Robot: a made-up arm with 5 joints.
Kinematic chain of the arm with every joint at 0, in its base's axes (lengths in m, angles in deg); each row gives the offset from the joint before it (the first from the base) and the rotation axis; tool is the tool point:
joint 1: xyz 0 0 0.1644 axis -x
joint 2: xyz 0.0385 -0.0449 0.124 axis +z
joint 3: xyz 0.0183 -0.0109 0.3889 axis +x
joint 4: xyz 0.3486 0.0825 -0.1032 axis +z
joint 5: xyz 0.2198 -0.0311 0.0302 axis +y
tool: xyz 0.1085 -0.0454 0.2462
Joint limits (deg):
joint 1: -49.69..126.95
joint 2: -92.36..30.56
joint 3: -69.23..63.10
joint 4: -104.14..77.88
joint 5: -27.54..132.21
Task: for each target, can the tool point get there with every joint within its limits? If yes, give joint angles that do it. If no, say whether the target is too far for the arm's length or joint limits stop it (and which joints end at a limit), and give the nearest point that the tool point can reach.
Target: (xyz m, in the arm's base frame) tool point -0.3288 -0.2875 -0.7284
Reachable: no: joint limits stop it (at a limit: joint 1, joint 2, joint 3) | nearest point -0.0957 -0.4508 -0.3183 | short by 0.499 m
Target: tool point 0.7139 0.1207 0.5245
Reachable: yes | joints 16.01 -23.58 -50.90 59.36 -2.55
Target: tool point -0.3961 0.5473 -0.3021
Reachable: no: joint limits stop it (at a limit: joint 1, joint 2, joint 4) | nearest point -0.3297 0.6672 -0.0816 | short by 0.260 m
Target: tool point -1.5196 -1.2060 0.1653
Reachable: no: too far | nearest point -0.3918 -0.8133 0.1650 | short by 1.194 m
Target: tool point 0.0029 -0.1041 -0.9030
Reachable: no: joint limits stop it (at a limit: joint 1, joint 2, joint 4) | nearest point 0.2292 0.0141 -0.7190 | short by 0.315 m
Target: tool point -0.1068 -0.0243 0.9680
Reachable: yes | joints 54.04 -63.44 0.25 -66.75 63.23
